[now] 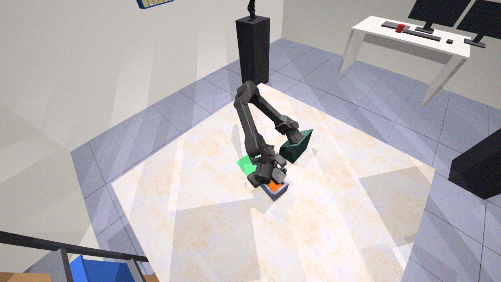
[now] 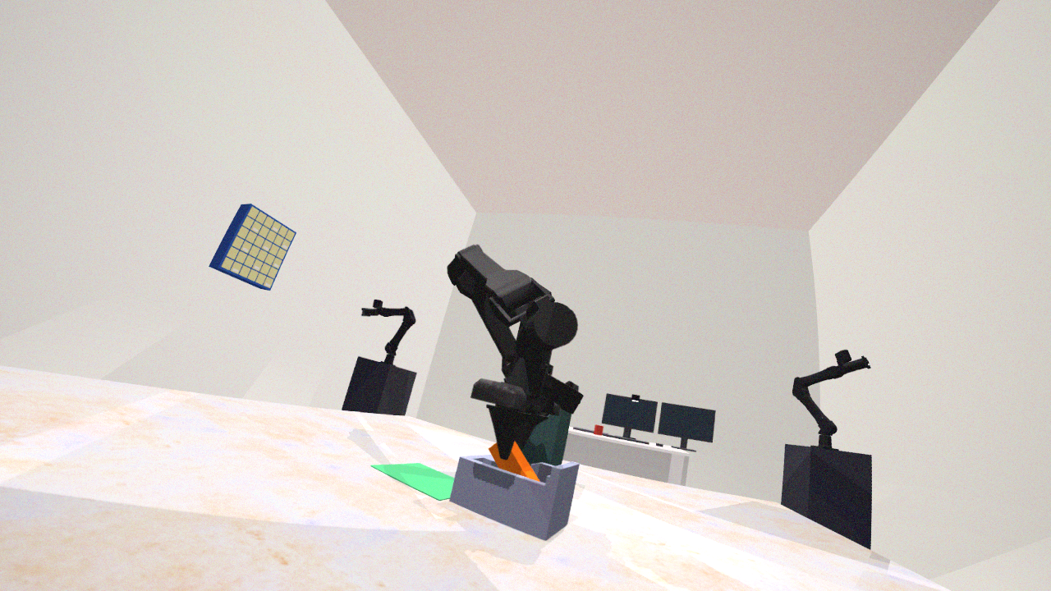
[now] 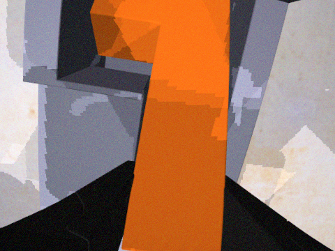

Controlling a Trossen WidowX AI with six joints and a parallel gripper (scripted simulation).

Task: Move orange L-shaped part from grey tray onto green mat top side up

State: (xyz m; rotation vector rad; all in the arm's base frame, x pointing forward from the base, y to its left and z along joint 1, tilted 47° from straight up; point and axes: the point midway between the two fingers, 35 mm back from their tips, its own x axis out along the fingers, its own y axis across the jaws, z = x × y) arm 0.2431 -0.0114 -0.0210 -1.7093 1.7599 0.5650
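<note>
My gripper tip is 3 cm past the green mat, 14 cm to the left of it and 9 cm above it. Round my gripper tip: orange L-shaped part (1 cm behind, 4 cm to the left, 3 cm below).
</note>
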